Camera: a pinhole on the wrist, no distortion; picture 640 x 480 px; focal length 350.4 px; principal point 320.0 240.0 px. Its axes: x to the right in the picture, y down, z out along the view. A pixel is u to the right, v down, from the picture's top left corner.
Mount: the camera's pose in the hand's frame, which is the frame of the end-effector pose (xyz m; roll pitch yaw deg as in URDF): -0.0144 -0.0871 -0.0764 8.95 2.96 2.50
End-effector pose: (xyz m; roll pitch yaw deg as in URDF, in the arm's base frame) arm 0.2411 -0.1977 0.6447 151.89 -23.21 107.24
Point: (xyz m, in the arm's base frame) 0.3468 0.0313 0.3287
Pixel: 350.2 342.2
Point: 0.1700 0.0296 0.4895
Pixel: 505.5 256.3
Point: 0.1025 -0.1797 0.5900
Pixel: 470.7 57.9
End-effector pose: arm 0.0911 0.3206 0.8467 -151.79 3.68 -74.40
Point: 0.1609 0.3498 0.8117
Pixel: 324.0 392.7
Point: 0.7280 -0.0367 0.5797
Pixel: 620.3 125.8
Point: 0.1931 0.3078 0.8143
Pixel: 438.0 332.0
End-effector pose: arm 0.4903 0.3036 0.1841 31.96 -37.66 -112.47
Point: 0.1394 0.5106 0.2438
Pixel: 299.9 101.4
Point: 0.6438 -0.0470 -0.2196
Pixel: behind the camera
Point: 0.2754 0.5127 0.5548
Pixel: 404.7 319.1
